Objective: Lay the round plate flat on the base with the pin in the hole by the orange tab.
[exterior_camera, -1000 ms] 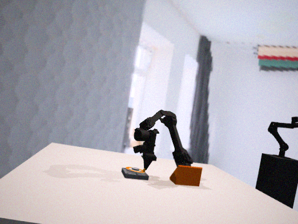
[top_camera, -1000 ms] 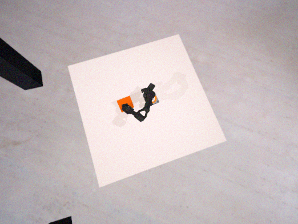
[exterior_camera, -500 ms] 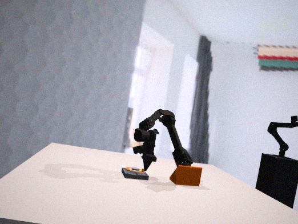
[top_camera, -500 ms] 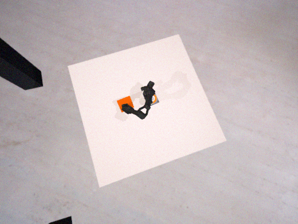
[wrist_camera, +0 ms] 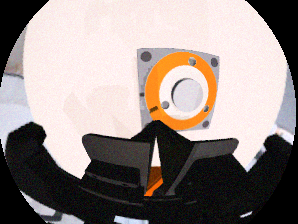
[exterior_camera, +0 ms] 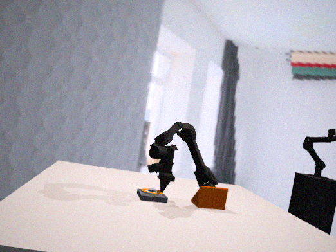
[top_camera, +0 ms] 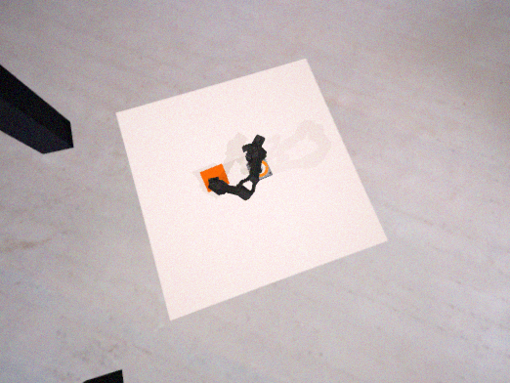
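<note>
Right now my gripper tip is 4 cm short of the square grey base, 3 cm to the left of it and 2 cm above it.
</note>
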